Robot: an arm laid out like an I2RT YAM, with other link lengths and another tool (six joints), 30 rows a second.
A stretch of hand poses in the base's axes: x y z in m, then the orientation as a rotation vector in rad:
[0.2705, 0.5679, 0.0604, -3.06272, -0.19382, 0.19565]
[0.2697, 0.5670, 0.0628, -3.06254, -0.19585, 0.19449]
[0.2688, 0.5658, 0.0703, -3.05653, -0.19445, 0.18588]
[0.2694, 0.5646, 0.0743, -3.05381, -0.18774, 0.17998]
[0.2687, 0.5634, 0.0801, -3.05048, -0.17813, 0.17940]
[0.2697, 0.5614, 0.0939, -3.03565, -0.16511, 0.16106]
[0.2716, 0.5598, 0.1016, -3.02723, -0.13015, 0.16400]
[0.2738, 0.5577, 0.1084, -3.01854, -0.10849, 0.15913]
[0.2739, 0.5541, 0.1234, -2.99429, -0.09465, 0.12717]
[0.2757, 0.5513, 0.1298, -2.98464, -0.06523, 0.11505]
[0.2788, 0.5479, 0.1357, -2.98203, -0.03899, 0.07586]
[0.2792, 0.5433, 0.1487, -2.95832, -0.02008, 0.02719]
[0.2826, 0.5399, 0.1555, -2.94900, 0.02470, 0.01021]
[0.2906, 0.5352, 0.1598, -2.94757, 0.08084, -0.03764]
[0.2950, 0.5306, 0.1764, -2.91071, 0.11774, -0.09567]
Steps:
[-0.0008, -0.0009, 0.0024, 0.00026, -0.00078, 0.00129]
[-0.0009, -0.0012, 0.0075, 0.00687, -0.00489, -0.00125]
[0.0006, -0.0012, 0.0040, 0.00343, -0.00335, -0.00459]
[-0.0007, -0.0012, 0.0058, 0.00355, 0.00023, -0.00635]
[0.0010, -0.0020, 0.0138, 0.01664, -0.01013, -0.00937]
[0.0019, -0.0016, 0.0077, 0.00854, 0.00386, -0.02303]
[0.0022, -0.0021, 0.0068, 0.00909, -0.00172, -0.01468]
[0.0001, -0.0036, 0.0150, 0.02635, -0.01890, -0.01116]
[0.0018, -0.0028, 0.0064, 0.01026, -0.00605, -0.02038]
[0.0031, -0.0034, 0.0059, 0.00412, -0.02458, -0.01960]
[0.0004, -0.0046, 0.0130, 0.02478, -0.03093, -0.01566]
[0.0034, -0.0034, 0.0068, 0.00919, -0.00853, -0.03119]
[0.0080, -0.0047, 0.0043, -0.00012, -0.02851, -0.04084]
[0.0044, -0.0046, 0.0166, 0.03366, -0.03814, -0.02912]

